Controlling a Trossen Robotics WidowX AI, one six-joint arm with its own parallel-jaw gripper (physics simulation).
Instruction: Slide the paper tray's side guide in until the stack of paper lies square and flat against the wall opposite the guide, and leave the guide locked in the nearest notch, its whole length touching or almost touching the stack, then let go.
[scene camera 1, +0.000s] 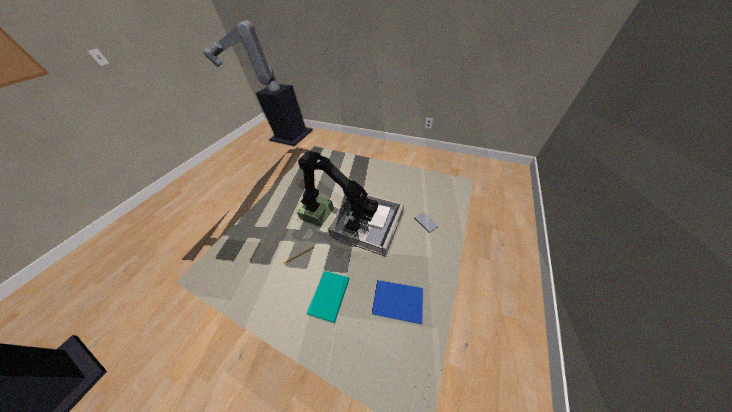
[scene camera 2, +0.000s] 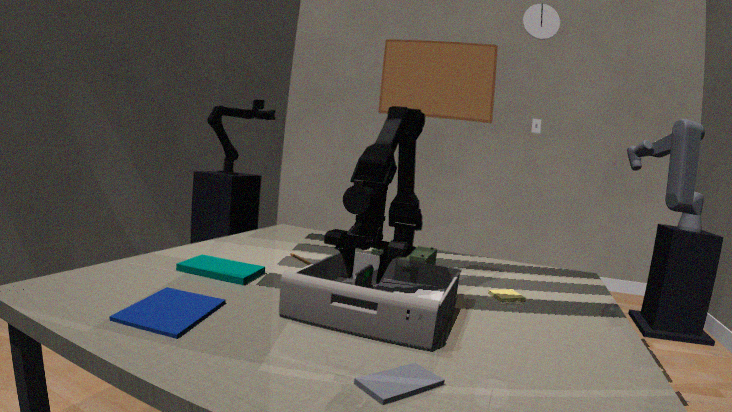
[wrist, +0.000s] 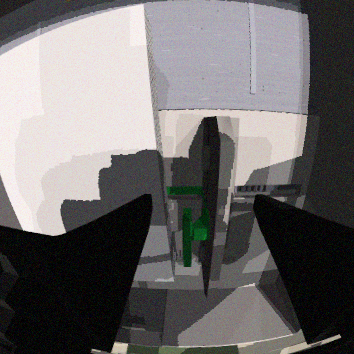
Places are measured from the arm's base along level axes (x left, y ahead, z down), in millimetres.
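Where they show: gripper, between the fingertips: (scene camera 1: 360, 224) (scene camera 2: 363, 280) (wrist: 203, 201); arm's base, origin of its link: (scene camera 1: 312, 206).
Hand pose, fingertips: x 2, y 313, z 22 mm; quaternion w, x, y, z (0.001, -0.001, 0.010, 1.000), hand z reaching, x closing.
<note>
Each offset is from my fingertips to the top centre of the thing. "spot": to the spot under its first point.
The paper tray @(spot: dx +49, dy +186, dz +23 mm) (scene camera 1: 395, 230) (scene camera 2: 307, 301) stands on the table. The white paper stack @(dx +102, dy +7, dz +13 mm) (scene camera 1: 380, 215) (scene camera 2: 429, 294) (wrist: 85, 95) lies in it, on the left in the wrist view, its near edge a little apart from the guide. The dark side guide @(spot: dx -2, dy +24, dz -5 mm) (wrist: 211, 165) stands upright, with a green lever @(spot: dx +3, dy -10, dz -16 mm) (wrist: 200, 232) on its stack side. My gripper (scene camera 1: 358, 227) (scene camera 2: 365, 277) (wrist: 203, 201) is partly open and reaches down into the tray. Its fingers are on either side of the guide and lever, with gaps on both sides. The stack's contact with the opposite wall cannot be made out.
A notched strip @(spot: dx -66, dy -14, dz +47 mm) (wrist: 267, 190) lies right of the guide. On the table are a teal block @(dx -384, dy +18, dz +38 mm) (scene camera 1: 328, 296) (scene camera 2: 220, 268), a blue block @(dx -280, dy +314, dz +48 mm) (scene camera 1: 398, 301) (scene camera 2: 168, 311), a grey slab @(dx +186, dy +326, dz +46 mm) (scene camera 1: 426, 222) (scene camera 2: 399, 382), a pencil @(dx -271, dy -244, dz +49 mm) (scene camera 1: 299, 254) and yellow notes @(dx +315, dy -264, dz +45 mm) (scene camera 2: 506, 294).
</note>
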